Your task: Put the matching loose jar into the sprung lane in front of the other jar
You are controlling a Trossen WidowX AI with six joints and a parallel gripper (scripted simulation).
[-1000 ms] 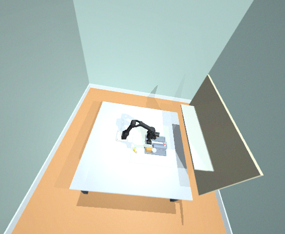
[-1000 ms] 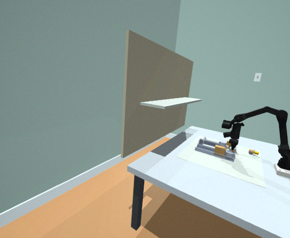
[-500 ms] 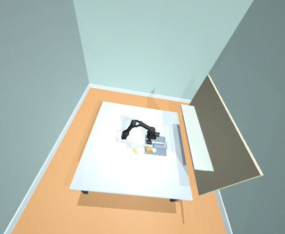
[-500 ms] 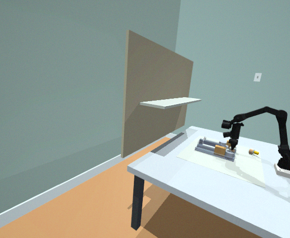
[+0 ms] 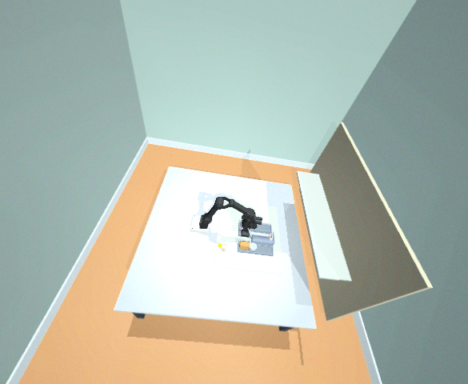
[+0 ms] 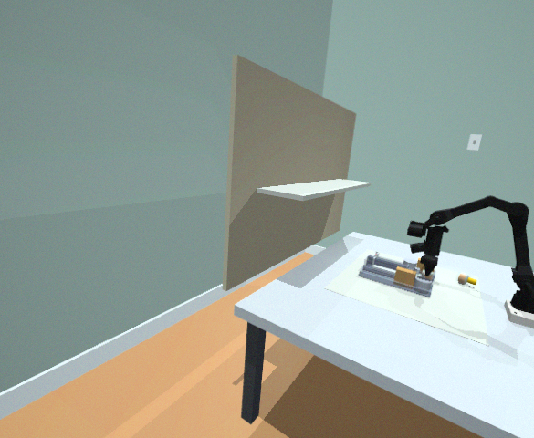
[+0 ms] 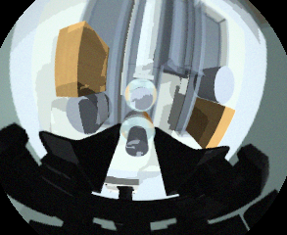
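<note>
The grey pusher rack is 140 mm ahead of my gripper tip, 50 mm to the right of it and 30 mm below it. Also, from my gripper tip: white shelf (500 mm ahead, 80 mm to the right, 320 mm above).
</note>
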